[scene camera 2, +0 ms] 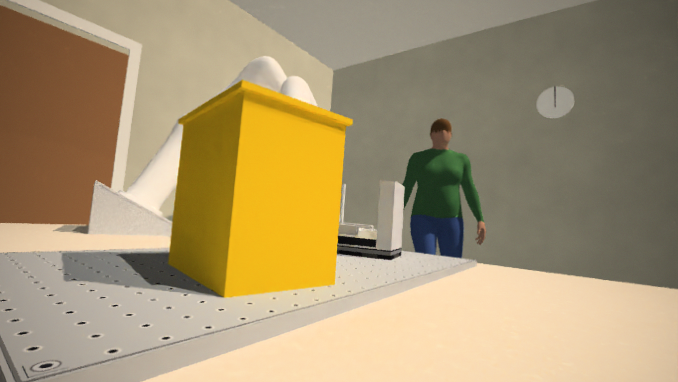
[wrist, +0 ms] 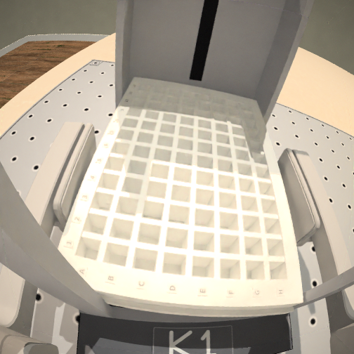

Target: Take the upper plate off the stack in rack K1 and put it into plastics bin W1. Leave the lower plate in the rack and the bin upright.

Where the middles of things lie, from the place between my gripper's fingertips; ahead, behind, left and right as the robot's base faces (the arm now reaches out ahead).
Scene:
The pale plate [wrist: 182, 210] is 1 cm below my hand. Round my hand: yellow plastics bin W1 [scene camera 2: 257, 204]: 3 cm ahead, 33 cm to the right, 4 cm above.

